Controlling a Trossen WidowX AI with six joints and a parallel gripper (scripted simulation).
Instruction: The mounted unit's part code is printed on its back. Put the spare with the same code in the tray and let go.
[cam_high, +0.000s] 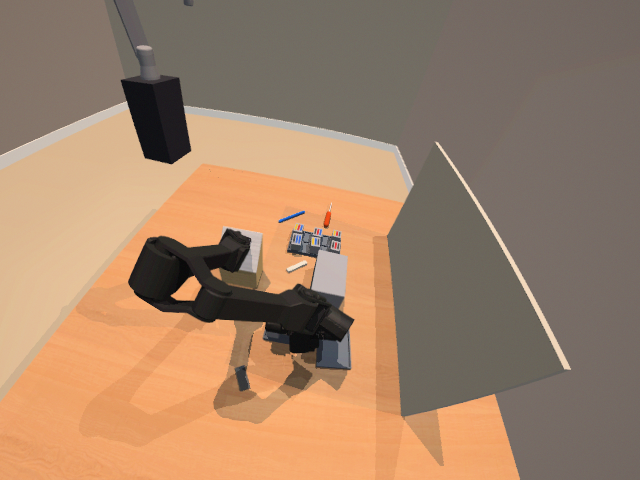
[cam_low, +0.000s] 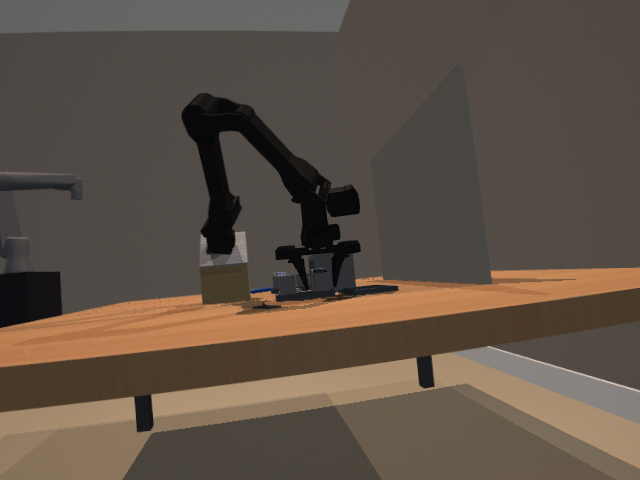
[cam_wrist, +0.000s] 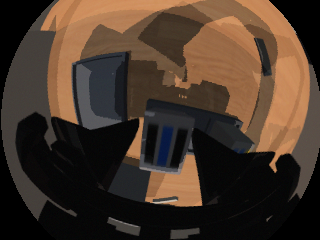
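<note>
The grey spare unit lies 30 mm above my gripper tip. From my gripper tip the other things lie so: flat holder (40 mm behind, 10 mm below); dark piece (110 mm behind, 150 mm to the right, 20 mm below); grey tray (100 mm ahead, 10 mm below).
</note>
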